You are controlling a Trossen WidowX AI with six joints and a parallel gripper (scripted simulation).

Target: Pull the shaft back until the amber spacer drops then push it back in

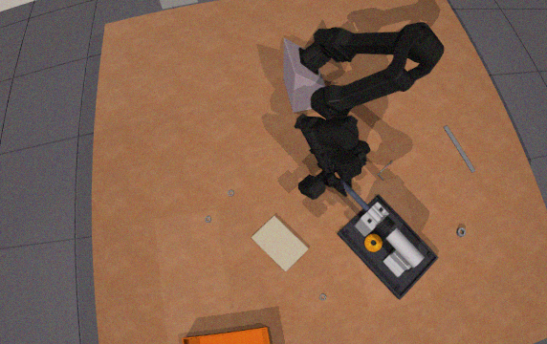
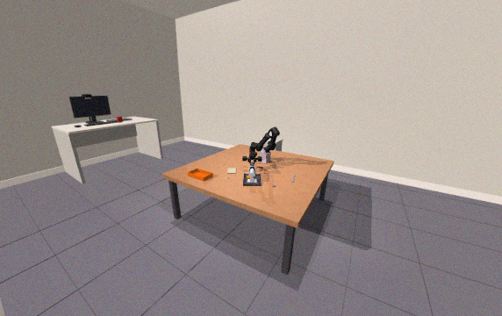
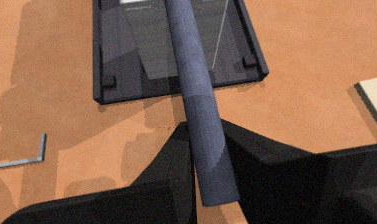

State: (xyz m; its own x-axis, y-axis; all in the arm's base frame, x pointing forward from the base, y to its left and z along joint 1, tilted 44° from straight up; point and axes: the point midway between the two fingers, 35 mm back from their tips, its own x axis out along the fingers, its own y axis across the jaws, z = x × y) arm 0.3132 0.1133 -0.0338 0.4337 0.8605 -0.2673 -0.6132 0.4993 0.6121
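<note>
Now: gripper tip 40 mm short of the shaft, 30 mm to the right of it and 20 mm below it. The rest, counted from my gripper tip: amber spacer (120 mm ahead, 60 mm to the left, 50 mm below); metal bar (370 mm to the left, 130 mm behind, 50 mm below); cream pad (170 mm to the right, 100 mm ahead, 50 mm below).
</note>
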